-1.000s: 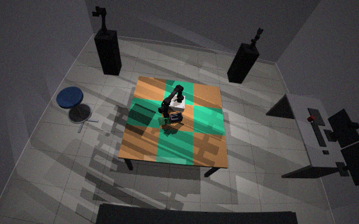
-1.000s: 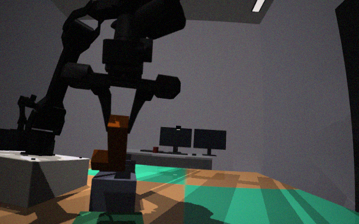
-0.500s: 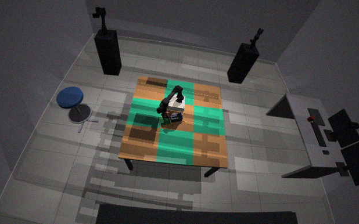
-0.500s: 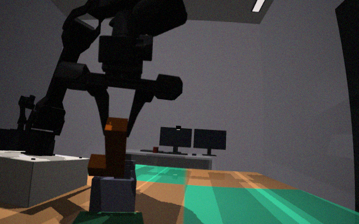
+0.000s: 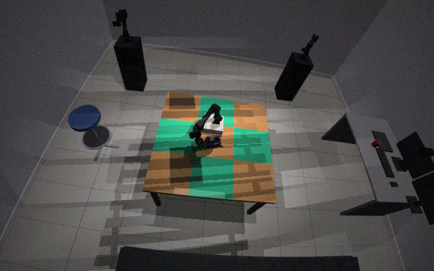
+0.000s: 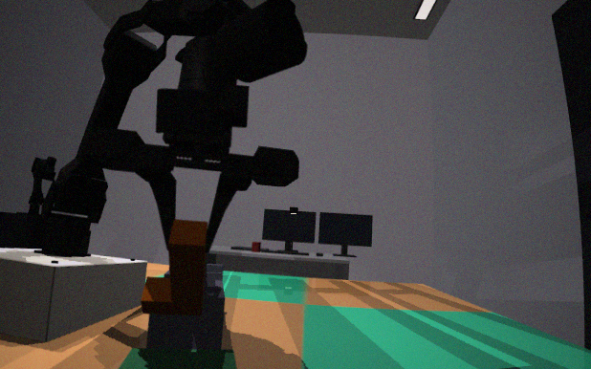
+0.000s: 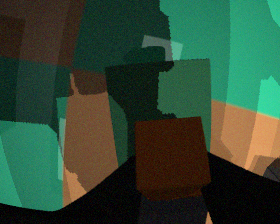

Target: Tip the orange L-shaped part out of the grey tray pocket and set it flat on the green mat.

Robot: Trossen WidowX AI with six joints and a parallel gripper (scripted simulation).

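Right now my gripper tip is 140 mm above the green mat, 20 mm to the right of it and 10 mm past it. From my gripper tip the other things lie so: orange L-shaped part (30 mm to the left, 30 mm below, 20 mm behind).
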